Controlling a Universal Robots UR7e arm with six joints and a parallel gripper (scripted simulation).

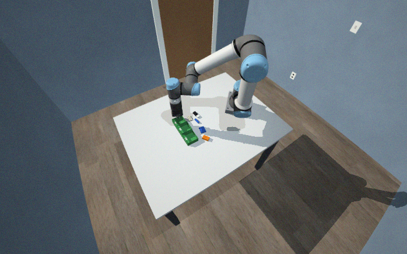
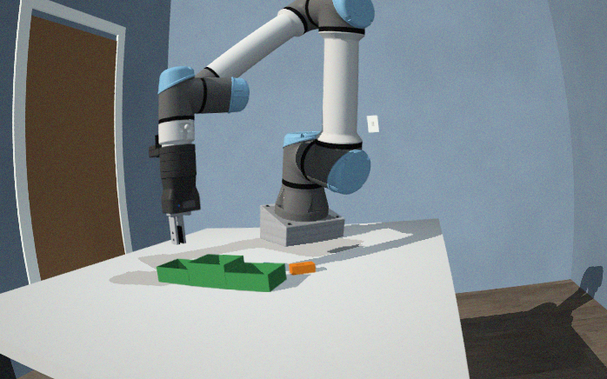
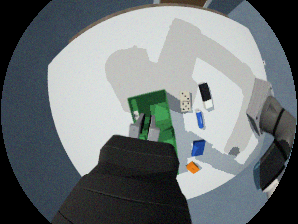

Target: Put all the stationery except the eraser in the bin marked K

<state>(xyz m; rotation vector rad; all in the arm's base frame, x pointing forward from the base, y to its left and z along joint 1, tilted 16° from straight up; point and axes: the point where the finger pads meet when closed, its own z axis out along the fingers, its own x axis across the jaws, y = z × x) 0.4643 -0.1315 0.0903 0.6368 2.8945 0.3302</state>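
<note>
The three joined green bins lies 80 mm to the left of my hand and 70 mm below it. The rest, counted from my hand: white die: 100 mm behind, 10 mm to the right, 90 mm below; blue stick: 130 mm behind, 50 mm to the left, 90 mm below; blue block: 120 mm behind, 140 mm to the left, 90 mm below.
</note>
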